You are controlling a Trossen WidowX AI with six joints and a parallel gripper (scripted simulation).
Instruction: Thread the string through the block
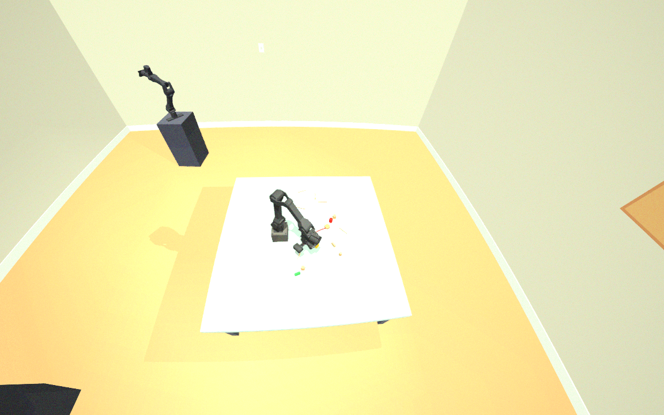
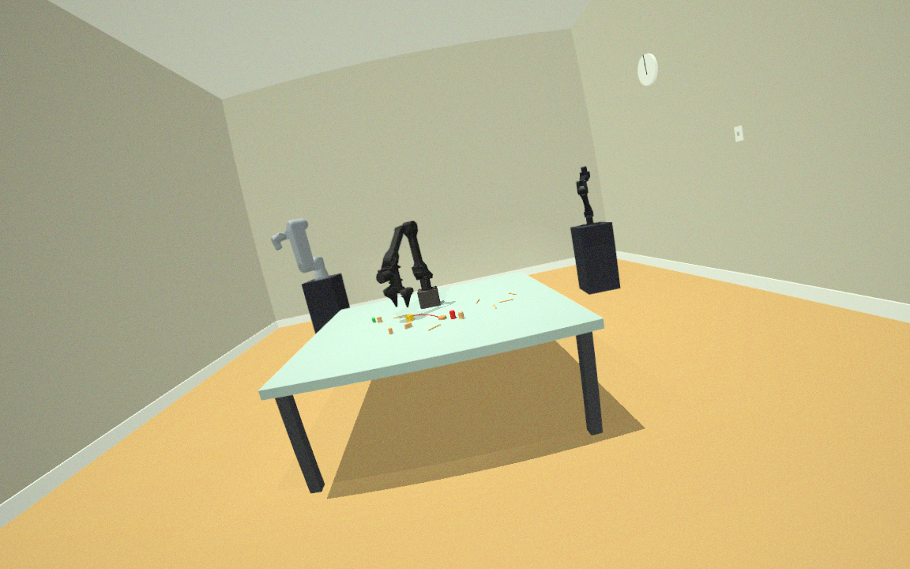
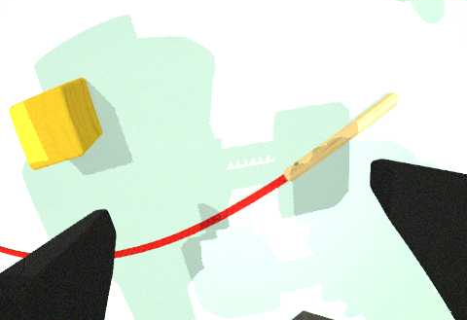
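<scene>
Now: gripper tip 6 cm above the thin wooden stick, 4 cm past it and 3 cm to the left of it. Round my gripper tip: green piece 18 cm to the right, 5 cm below, 5 cm behind; then round wooden button 21 cm to the left, 15 cm ahead, 5 cm below; then yellow cube 7 cm ahead, 5 cm below, 4 cm to the left.
</scene>
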